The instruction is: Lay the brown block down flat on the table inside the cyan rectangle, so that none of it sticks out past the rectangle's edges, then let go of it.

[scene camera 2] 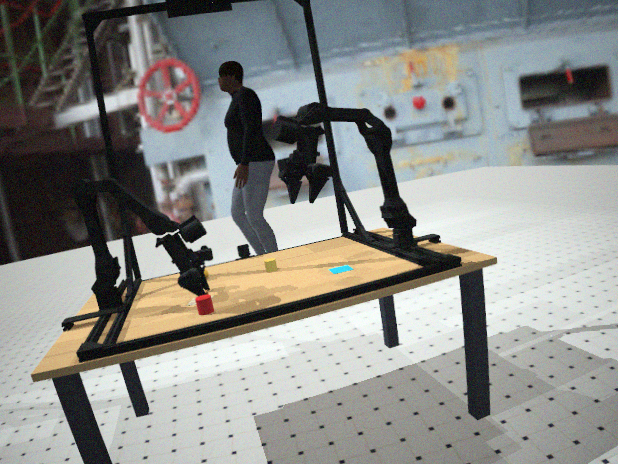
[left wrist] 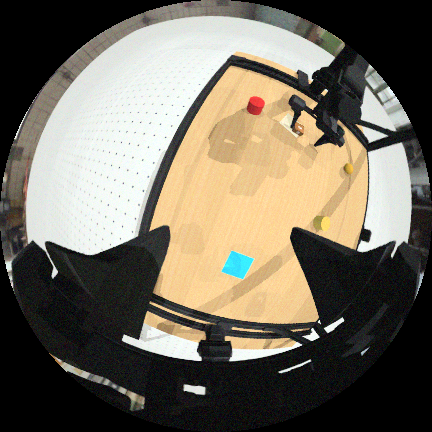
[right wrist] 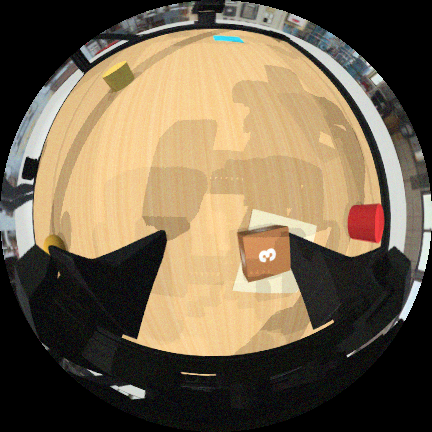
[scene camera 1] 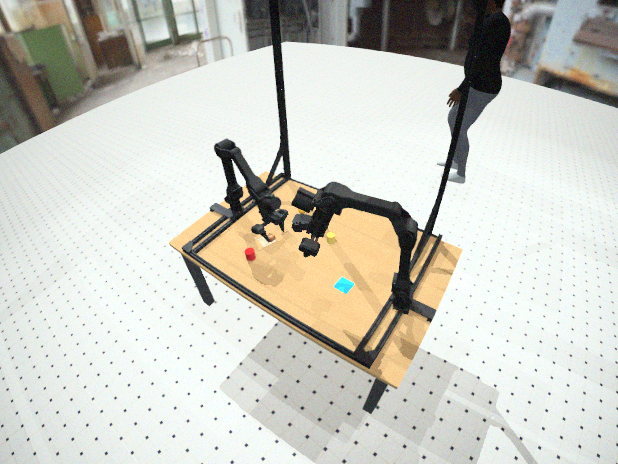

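Where they show: left gripper, between the fingertips: (scene camera 2: 301, 203) (left wrist: 233, 232); right gripper, between the fingertips: (scene camera 2: 207, 294) (left wrist: 302, 136) (right wrist: 226, 237) (scene camera 1: 276, 236); left arm's base, origin of its link: (scene camera 2: 404, 245) (left wrist: 215, 329) (scene camera 1: 401, 303); right arm's base, origin of its link: (scene camera 2: 110, 307) (left wrist: 313, 90) (scene camera 1: 236, 208).
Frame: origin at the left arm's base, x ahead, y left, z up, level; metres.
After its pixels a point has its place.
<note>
The brown block (scene camera 1: 271, 237) @[x 0.613, y -0.224, z 0.000 m] (left wrist: 299, 129) @[x 0.611, y -0.230, z 0.000 m] (right wrist: 267, 254) @[x 0.620, y -0.232, z 0.000 m], marked with a white 3, rests on a pale square at the left of scene camera 1; the right gripper hides it in scene camera 2. The cyan rectangle (scene camera 1: 344, 285) @[x 0.235, y -0.051, z -0.018 m] (scene camera 2: 341, 270) @[x 0.245, y -0.039, z -0.018 m] (left wrist: 237, 265) @[x 0.236, y -0.052, z -0.018 m] (right wrist: 229, 39) @[x 0.257, y -0.057, z -0.018 m] lies bare, far from the block. My right gripper (scene camera 1: 276, 235) @[x 0.601, y -0.250, z -0.017 m] (left wrist: 302, 136) @[x 0.601, y -0.250, z -0.017 m] (right wrist: 226, 237) @[x 0.601, y -0.250, z -0.017 m] is open, low over the block; in its wrist view the block lies off-centre, against or just beside the picture-right finger. Contact cannot be told. My left gripper (scene camera 2: 303, 201) @[x 0.366, y -0.009, z 0.212 m] (left wrist: 233, 232) @[x 0.366, y -0.009, z 0.212 m] is open and empty, high above the table.
A red cylinder (scene camera 1: 250, 254) @[x 0.655, y -0.083, z 0.020 m] (scene camera 2: 204, 304) @[x 0.673, y -0.079, z 0.009 m] (left wrist: 256, 105) @[x 0.647, y -0.096, z 0.022 m] (right wrist: 366, 223) @[x 0.657, y -0.117, z 0.012 m] stands near the block. A yellow cylinder (scene camera 1: 331, 238) @[x 0.341, y -0.270, z 0.014 m] (scene camera 2: 270, 265) @[x 0.357, y -0.271, z 0.004 m] (left wrist: 322, 223) @[x 0.347, y -0.275, z 0.020 m] (right wrist: 119, 76) @[x 0.367, y -0.284, z 0.004 m] stands farther back. A yellow ball (left wrist: 348, 168) @[x 0.527, y -0.434, z 0.012 m] (right wrist: 54, 244) @[x 0.532, y -0.430, z 0.005 m] lies near the back edge. Black rails border the table.
</note>
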